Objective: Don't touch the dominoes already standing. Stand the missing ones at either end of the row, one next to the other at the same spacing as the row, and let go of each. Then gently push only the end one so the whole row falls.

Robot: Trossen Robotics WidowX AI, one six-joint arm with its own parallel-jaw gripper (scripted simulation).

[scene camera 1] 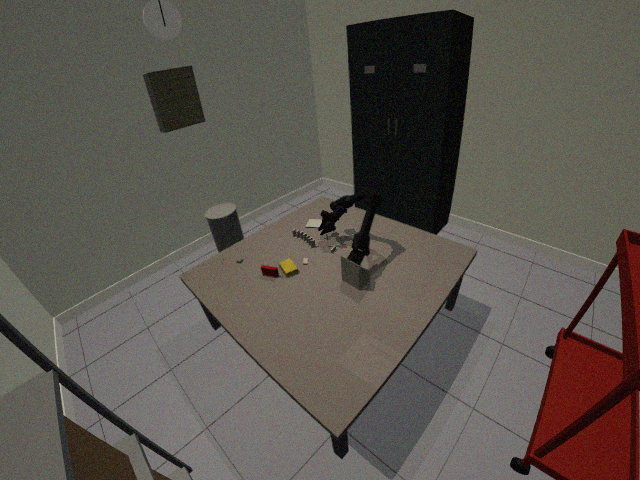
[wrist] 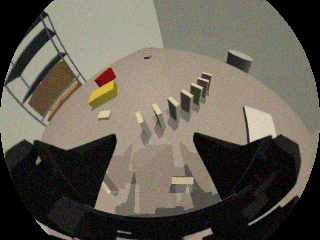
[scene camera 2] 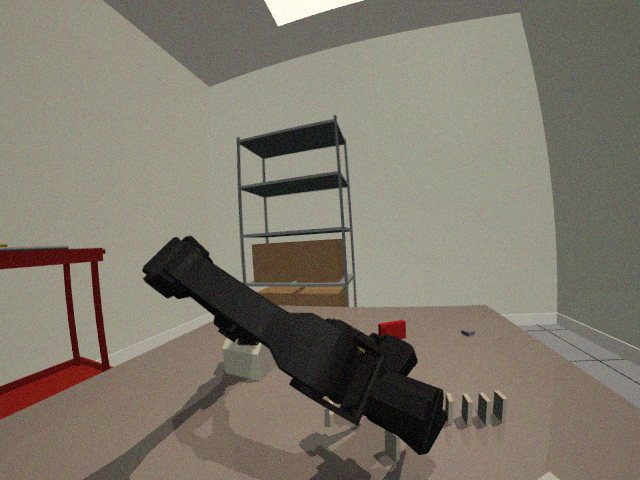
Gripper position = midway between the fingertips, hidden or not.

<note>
The gripper (scene camera 2: 397,395) is open, holding nothing. Further things: a white sheet (wrist: 259,124).
The gripper is seen too in the wrist view (wrist: 155,138).
</note>
